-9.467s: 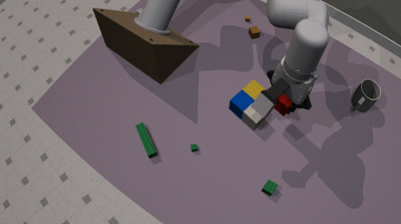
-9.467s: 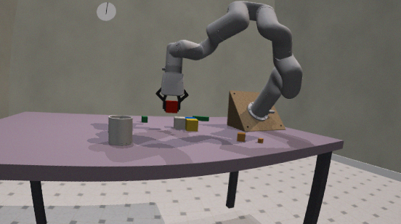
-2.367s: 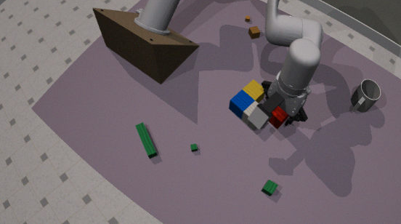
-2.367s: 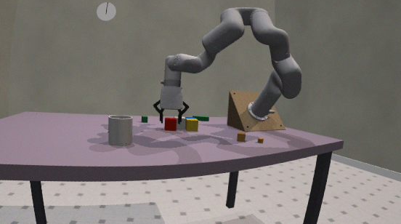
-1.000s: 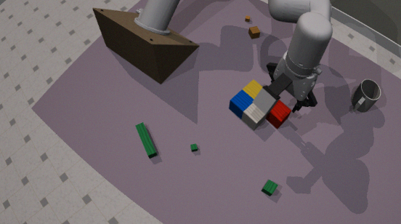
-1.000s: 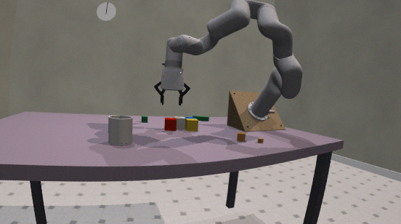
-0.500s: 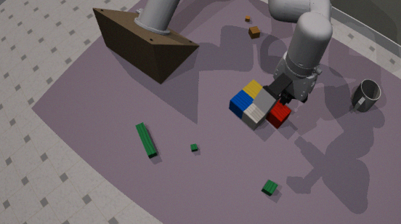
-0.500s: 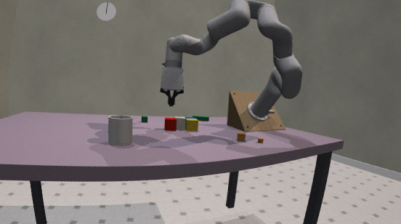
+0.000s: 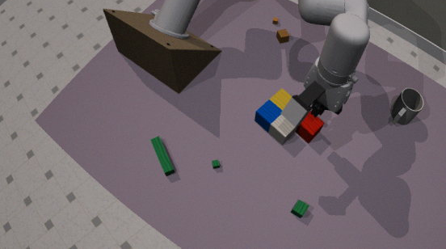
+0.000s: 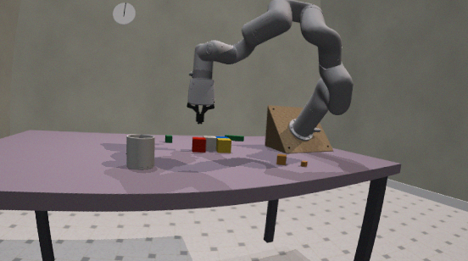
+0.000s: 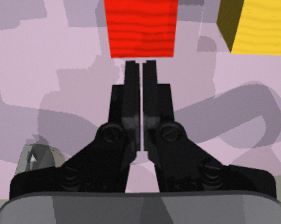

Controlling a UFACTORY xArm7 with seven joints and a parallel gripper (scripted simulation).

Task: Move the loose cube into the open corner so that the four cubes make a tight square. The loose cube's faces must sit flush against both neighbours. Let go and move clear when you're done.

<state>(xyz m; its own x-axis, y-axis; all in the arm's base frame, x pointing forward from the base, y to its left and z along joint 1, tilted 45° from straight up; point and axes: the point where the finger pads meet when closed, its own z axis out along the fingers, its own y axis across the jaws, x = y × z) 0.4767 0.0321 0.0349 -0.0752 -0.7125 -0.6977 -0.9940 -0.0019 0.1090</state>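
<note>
Right now my hand is 100 mm above the red cube. Round my hand: green bar: 310 mm to the right, 230 mm behind, 110 mm below; white cube: 100 mm below, 50 mm to the right, 50 mm behind.
</note>
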